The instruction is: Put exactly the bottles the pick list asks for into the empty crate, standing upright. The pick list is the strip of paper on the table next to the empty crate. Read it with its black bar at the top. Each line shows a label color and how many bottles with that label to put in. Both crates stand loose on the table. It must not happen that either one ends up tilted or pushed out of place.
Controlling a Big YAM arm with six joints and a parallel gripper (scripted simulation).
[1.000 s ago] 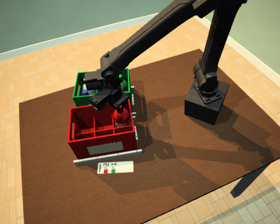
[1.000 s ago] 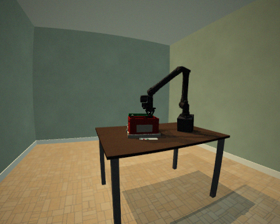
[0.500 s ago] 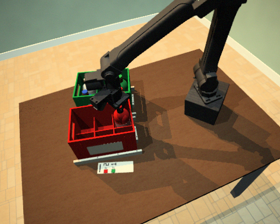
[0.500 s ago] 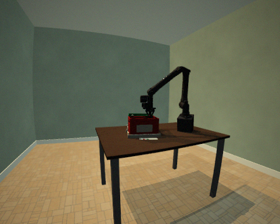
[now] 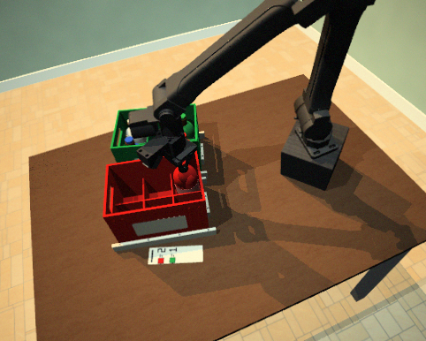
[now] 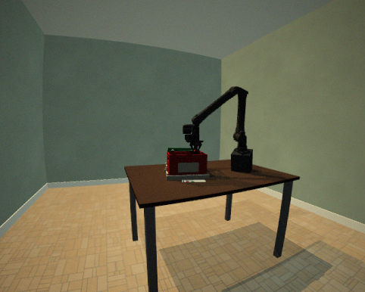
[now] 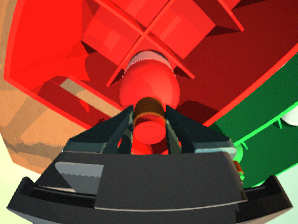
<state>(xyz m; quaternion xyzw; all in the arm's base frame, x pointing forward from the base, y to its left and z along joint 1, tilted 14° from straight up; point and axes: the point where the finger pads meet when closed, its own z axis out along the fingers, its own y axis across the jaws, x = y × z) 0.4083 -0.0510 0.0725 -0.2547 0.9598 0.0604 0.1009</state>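
The red bottle lies 10 mm behind my hand and 60 mm below it. Round my hand: blue-capped bottle: 130 mm ahead, 180 mm to the right, 90 mm below; then red crate: 90 mm ahead, 30 mm to the left, 90 mm below; then green crate: 40 mm ahead, 200 mm to the right, 90 mm below.
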